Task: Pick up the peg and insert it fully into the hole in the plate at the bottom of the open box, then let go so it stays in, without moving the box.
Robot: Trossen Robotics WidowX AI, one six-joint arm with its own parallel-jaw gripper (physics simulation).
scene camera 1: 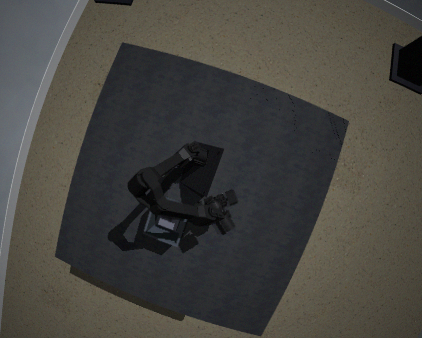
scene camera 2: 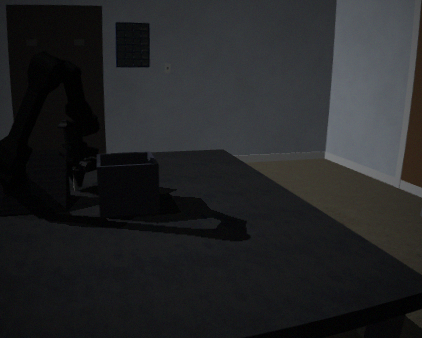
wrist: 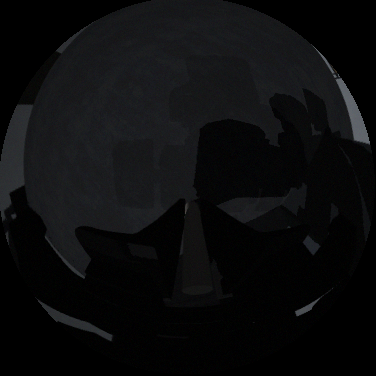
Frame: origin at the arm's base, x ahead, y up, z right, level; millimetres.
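Seen in the pictures: gripper, between the fingertips: (scene camera 2: 78,186) (wrist: 192,203); arm's base, origin of its link: (scene camera 1: 203,156) (scene camera 2: 14,181).
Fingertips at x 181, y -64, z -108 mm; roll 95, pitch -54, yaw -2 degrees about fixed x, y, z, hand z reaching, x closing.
Offsets run from my fingertips to a thing's middle. Level surfaces: height alone.
The peg {dx -8, dy +27, dz +7 mm} (wrist: 196,255) is a slim grey-brown rod standing between the two dark fingers in the wrist view. In scene camera 2 a thin pale upright edge of the peg (scene camera 2: 74,182) shows beside the fingers. My gripper (wrist: 192,203) (scene camera 1: 227,210) is shut on the peg, with a finger against each side, low over the table. The open box {dx +133, dy +56, dz +186 mm} (scene camera 1: 161,234) (scene camera 2: 128,192) stands upright beside the gripper, apart from it. A pale patch of the plate {dx +133, dy +22, dz +186 mm} (scene camera 1: 166,223) shows inside the box. The hole cannot be made out, and the peg's lower end is hard to see.
The dark table {dy -13 mm} (scene camera 1: 200,95) (scene camera 2: 225,280) carries the arm and box. A dark upright slab (scene camera 2: 63,165) stands left of the fingers in scene camera 2. The arm's forearm (scene camera 1: 185,211) passes close by the box's rim. Long shadows cross the table, and the views are very dim.
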